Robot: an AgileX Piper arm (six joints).
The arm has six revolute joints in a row. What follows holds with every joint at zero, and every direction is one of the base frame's.
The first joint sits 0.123 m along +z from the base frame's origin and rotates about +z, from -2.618 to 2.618 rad.
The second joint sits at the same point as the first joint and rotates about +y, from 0 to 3.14 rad.
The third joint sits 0.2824 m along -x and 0.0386 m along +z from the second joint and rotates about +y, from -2.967 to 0 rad.
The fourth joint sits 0.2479 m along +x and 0.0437 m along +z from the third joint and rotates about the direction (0.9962, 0, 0.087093), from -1.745 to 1.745 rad.
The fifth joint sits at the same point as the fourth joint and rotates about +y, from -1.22 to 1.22 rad.
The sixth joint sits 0.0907 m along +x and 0.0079 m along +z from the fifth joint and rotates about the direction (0.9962, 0, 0.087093), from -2.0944 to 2.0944 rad.
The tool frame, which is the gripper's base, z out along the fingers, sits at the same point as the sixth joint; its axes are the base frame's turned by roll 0, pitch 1.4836 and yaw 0 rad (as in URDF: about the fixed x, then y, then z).
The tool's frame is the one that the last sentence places.
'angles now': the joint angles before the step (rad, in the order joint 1, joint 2, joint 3, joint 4, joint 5, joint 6). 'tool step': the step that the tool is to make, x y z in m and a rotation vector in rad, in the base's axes. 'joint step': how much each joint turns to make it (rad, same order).
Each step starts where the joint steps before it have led.
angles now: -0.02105, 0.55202, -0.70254, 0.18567, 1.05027, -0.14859
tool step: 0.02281, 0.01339, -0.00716, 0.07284, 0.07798, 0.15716
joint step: -0.00010, 0.12021, -0.00002, 0.18288, 0.00005, -0.17035
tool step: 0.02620, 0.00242, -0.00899, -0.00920, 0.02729, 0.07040
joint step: 0.00011, 0.11883, -0.00154, 0.05559, -0.05591, -0.11729
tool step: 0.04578, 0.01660, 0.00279, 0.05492, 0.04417, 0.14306
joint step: 0.05449, 0.21721, -0.10330, 0.12567, -0.01904, -0.13648
